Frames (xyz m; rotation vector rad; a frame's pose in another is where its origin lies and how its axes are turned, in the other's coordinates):
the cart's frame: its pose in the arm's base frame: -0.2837 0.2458 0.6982 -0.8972 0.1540 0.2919
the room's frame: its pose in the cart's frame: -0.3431 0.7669 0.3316 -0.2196 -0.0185 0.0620
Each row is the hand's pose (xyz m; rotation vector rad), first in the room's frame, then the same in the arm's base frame.
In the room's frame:
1: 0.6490 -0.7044 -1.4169 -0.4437 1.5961 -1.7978
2: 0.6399 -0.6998 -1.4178 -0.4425 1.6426 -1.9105
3: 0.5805 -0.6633 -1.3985 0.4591 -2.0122 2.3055
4: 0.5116 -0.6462 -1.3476 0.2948 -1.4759 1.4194
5: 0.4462 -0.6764 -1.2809 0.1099 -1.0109 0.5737
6: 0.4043 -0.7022 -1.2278 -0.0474 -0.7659 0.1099
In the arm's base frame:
1: 0.1280 -0.4932 0.1917 -1.2710 0.3752 -2.2077
2: 0.1180 -0.4943 0.1901 -1.2127 0.3443 -2.3350
3: 0.0480 -0.4766 0.1852 0.8599 -0.3853 2.9866
4: -0.0263 -0.4405 0.2136 -0.0452 -0.3685 2.2397
5: -0.0814 -0.4080 0.2880 -0.6460 -0.4294 1.3813
6: -0.1153 -0.3804 0.3458 -0.9381 -0.4939 0.8822

